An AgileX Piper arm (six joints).
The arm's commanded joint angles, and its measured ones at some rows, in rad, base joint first. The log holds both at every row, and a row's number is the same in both.
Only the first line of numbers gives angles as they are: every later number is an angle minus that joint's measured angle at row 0.
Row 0, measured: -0.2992 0.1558 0.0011 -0.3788 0.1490 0.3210
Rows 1 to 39, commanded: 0.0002 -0.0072 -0.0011 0.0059 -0.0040 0.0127; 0.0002 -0.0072 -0.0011 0.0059 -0.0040 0.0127; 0.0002 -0.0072 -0.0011 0.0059 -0.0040 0.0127; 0.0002 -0.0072 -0.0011 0.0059 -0.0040 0.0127; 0.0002 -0.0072 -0.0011 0.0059 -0.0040 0.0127; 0.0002 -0.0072 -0.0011 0.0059 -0.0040 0.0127; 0.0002 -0.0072 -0.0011 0.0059 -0.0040 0.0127; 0.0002 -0.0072 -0.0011 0.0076 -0.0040 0.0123; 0.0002 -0.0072 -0.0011 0.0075 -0.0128 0.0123; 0.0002 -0.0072 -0.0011 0.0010 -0.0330 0.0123; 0.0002 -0.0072 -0.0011 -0.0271 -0.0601 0.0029; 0.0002 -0.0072 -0.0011 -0.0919 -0.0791 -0.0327; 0.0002 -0.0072 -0.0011 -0.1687 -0.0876 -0.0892; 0.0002 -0.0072 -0.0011 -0.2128 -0.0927 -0.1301; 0.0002 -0.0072 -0.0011 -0.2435 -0.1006 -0.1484; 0.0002 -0.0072 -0.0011 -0.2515 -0.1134 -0.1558; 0.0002 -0.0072 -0.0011 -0.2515 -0.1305 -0.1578; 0.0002 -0.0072 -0.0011 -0.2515 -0.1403 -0.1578; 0.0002 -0.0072 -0.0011 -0.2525 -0.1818 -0.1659; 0.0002 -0.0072 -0.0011 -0.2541 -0.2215 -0.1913; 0.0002 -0.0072 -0.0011 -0.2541 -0.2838 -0.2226; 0.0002 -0.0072 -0.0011 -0.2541 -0.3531 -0.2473; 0.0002 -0.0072 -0.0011 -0.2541 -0.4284 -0.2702; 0.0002 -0.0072 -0.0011 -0.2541 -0.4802 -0.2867; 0.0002 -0.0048 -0.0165 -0.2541 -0.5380 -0.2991; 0.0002 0.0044 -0.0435 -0.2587 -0.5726 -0.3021; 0.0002 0.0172 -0.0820 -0.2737 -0.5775 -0.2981; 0.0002 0.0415 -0.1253 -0.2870 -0.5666 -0.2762; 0.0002 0.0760 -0.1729 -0.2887 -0.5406 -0.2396; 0.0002 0.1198 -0.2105 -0.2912 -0.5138 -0.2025; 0.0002 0.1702 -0.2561 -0.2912 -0.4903 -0.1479; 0.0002 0.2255 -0.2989 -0.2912 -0.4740 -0.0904; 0.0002 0.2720 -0.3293 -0.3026 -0.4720 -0.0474; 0.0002 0.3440 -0.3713 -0.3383 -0.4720 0.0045; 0.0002 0.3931 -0.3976 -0.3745 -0.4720 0.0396; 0.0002 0.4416 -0.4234 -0.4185 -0.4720 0.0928; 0.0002 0.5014 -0.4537 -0.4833 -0.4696 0.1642; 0.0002 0.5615 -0.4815 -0.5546 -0.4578 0.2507; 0.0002 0.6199 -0.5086 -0.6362 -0.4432 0.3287
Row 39, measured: 0.0000 0.4357 -0.4209 -0.4133 -0.4873 0.0712
